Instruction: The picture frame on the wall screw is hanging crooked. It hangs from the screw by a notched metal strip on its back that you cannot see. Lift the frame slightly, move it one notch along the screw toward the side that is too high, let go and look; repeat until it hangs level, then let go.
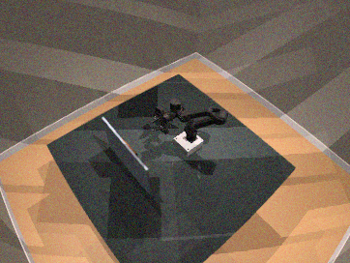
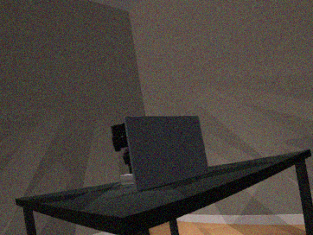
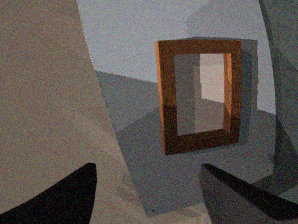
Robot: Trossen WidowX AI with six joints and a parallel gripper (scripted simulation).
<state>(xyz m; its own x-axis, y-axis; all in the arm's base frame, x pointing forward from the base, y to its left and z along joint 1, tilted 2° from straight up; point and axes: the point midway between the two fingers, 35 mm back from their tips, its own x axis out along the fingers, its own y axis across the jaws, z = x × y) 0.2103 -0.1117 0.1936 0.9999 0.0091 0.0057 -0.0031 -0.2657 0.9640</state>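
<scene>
The brown wooden picture frame is 200 mm ahead of my gripper tip, 90 mm below it and 30 mm to the left of it. Round my gripper tip: wall panel: 210 mm ahead, 100 mm below, 30 mm to the left.
</scene>
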